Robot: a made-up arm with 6 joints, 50 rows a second.
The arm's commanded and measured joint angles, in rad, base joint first. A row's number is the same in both.
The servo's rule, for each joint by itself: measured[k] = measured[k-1] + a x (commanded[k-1-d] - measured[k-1]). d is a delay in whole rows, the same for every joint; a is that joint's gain. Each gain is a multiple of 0.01, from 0.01 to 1. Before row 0 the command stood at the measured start. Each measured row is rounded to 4 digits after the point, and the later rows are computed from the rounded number. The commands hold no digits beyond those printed.
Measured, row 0:
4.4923, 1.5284, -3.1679, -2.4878, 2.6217, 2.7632
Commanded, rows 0 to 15:
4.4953, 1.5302, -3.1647, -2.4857, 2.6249, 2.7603
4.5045, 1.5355, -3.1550, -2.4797, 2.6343, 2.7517
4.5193, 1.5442, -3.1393, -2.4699, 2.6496, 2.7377
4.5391, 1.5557, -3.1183, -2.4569, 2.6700, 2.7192
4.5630, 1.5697, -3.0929, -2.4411, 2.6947, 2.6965
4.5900, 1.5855, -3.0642, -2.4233, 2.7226, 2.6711
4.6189, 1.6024, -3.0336, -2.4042, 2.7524, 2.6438
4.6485, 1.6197, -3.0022, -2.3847, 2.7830, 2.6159
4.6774, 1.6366, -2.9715, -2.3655, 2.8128, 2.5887
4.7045, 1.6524, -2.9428, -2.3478, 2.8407, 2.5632
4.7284, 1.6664, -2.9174, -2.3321, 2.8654, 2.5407
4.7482, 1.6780, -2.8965, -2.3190, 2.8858, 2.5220
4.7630, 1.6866, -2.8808, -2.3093, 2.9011, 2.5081
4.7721, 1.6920, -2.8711, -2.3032, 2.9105, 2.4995
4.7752, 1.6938, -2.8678, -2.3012, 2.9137, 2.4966
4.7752, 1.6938, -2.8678, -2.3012, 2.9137, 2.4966
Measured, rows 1 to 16:
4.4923, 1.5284, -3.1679, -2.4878, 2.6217, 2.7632
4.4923, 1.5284, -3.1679, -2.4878, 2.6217, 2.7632
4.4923, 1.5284, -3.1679, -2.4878, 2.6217, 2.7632
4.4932, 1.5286, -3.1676, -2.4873, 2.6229, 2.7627
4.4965, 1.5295, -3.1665, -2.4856, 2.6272, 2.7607
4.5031, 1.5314, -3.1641, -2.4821, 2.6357, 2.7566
4.5135, 1.5346, -3.1600, -2.4766, 2.6487, 2.7499
4.5279, 1.5392, -3.1540, -2.4688, 2.6662, 2.7403
4.5459, 1.5452, -3.1459, -2.4588, 2.6876, 2.7278
4.5671, 1.5526, -3.1358, -2.4468, 2.7122, 2.7127
4.5907, 1.5613, -3.1238, -2.4331, 2.7391, 2.6953
4.6158, 1.5711, -3.1101, -2.4182, 2.7671, 2.6761
4.6415, 1.5817, -3.0950, -2.4027, 2.7951, 2.6558
4.6667, 1.5927, -3.0790, -2.3872, 2.8218, 2.6351
4.6903, 1.6038, -3.0626, -2.3722, 2.8461, 2.6147
4.7114, 1.6146, -3.0462, -2.3584, 2.8670, 2.5955
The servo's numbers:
d 3
a 0.29 0.13 0.09 0.22 0.38 0.18

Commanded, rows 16 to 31:
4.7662, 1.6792, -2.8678, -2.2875, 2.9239, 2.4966
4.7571, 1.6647, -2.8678, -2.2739, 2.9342, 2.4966
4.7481, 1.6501, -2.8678, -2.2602, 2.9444, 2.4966
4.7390, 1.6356, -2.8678, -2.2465, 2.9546, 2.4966
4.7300, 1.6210, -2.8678, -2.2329, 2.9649, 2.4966
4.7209, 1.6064, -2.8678, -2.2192, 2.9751, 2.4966
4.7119, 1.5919, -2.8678, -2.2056, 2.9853, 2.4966
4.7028, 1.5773, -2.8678, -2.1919, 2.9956, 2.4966
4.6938, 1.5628, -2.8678, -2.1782, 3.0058, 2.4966
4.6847, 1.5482, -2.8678, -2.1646, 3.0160, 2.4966
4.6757, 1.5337, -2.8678, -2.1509, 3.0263, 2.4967
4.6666, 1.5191, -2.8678, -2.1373, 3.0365, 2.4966
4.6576, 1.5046, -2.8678, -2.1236, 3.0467, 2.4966
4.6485, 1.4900, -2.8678, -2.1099, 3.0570, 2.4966
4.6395, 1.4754, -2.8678, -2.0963, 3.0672, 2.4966
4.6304, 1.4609, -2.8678, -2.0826, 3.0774, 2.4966
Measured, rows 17 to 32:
4.7290, 1.6247, -3.0304, -2.3463, 2.8835, 2.5782
4.7424, 1.6337, -3.0158, -2.3364, 2.8950, 2.5635
4.7519, 1.6415, -3.0025, -2.3287, 2.9021, 2.5515
4.7560, 1.6464, -2.9904, -2.3196, 2.9104, 2.5416
4.7563, 1.6488, -2.9794, -2.3095, 2.9194, 2.5335
4.7539, 1.6490, -2.9694, -2.2987, 2.9289, 2.5269
4.7496, 1.6473, -2.9603, -2.2872, 2.9387, 2.5214
4.7439, 1.6439, -2.9520, -2.2753, 2.9487, 2.5169
4.7372, 1.6390, -2.9444, -2.2630, 2.9587, 2.5132
4.7299, 1.6329, -2.9375, -2.2504, 2.9688, 2.5102
4.7220, 1.6257, -2.9312, -2.2375, 2.9790, 2.5078
4.7138, 1.6175, -2.9255, -2.2245, 2.9892, 2.5058
4.7054, 1.6085, -2.9203, -2.2113, 2.9994, 2.5041
4.6968, 1.5988, -2.9156, -2.1980, 3.0096, 2.5028
4.6880, 1.5884, -2.9113, -2.1846, 3.0198, 2.5017
4.6792, 1.5775, -2.9074, -2.1712, 3.0300, 2.5008

